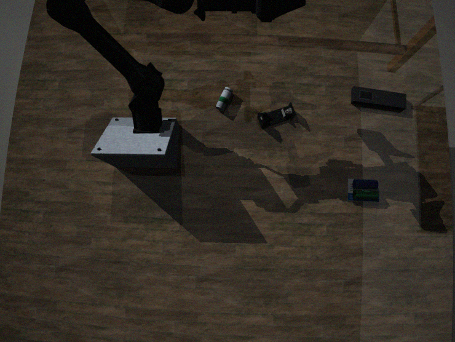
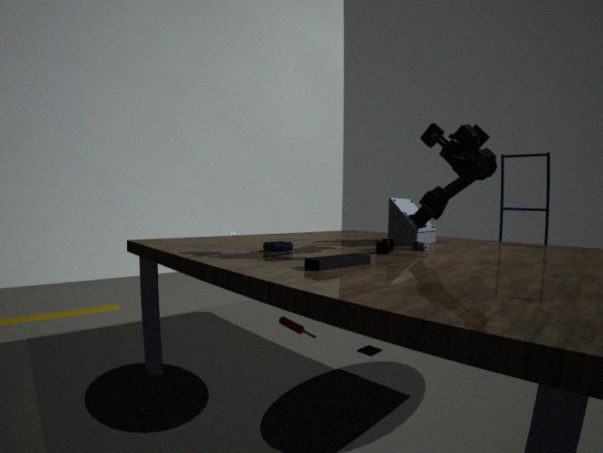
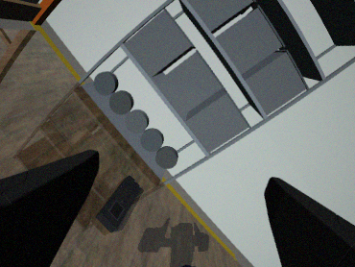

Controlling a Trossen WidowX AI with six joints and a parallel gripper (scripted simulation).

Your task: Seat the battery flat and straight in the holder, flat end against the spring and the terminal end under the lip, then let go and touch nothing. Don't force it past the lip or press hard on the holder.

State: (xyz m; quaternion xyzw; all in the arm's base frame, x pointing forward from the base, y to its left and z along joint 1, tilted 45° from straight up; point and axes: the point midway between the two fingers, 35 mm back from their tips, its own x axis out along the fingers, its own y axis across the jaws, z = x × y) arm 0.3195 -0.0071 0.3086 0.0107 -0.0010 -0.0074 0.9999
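The battery lies 17 cm behind my gripper tip, 12 cm to the right of it and 28 cm below it. Also, from my gripper tip: long black block: 27 cm ahead, 12 cm to the right, 28 cm below; red screwdriver: 24 cm ahead, 26 cm to the right, 48 cm below.
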